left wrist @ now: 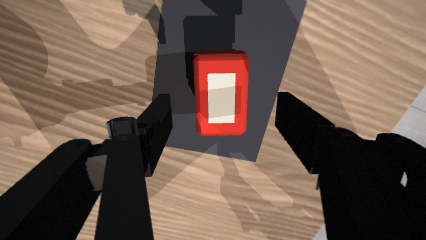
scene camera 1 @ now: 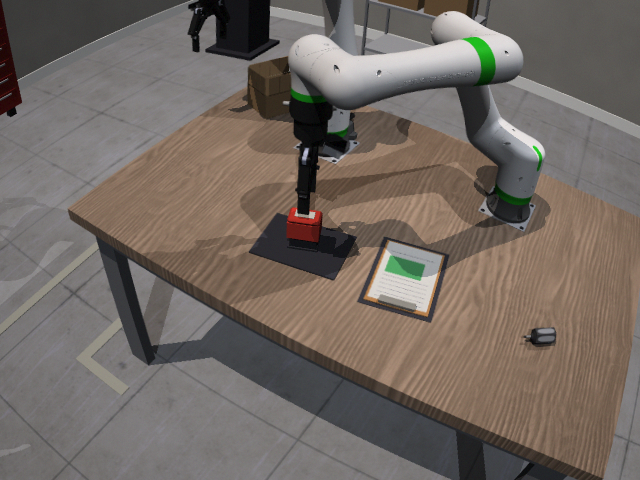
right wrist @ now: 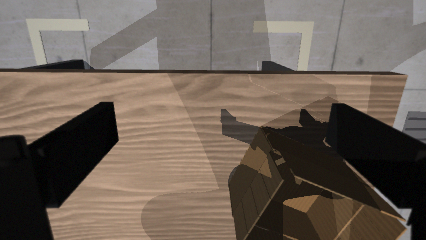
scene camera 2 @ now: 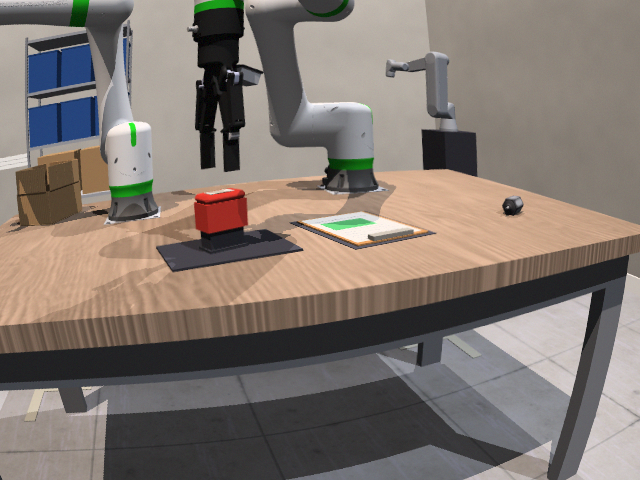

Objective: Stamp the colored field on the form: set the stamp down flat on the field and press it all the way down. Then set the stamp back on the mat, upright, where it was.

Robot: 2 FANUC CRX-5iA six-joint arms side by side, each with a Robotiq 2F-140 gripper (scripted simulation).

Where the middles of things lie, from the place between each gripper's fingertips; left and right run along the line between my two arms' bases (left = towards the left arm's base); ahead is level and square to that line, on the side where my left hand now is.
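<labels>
From my right hand, the dark mat point(scene camera 1: 334, 246) is 66 cm to the left, 50 cm ahead and 27 cm below, and the cardboard box point(scene camera 1: 278, 88) is 22 cm to the left of that same hand, 21 cm below it and 13 cm behind it.
From my left hand, the box is 10 cm below, 44 cm to the right and 63 cm behind, while the mat is 17 cm below that hand.
</labels>
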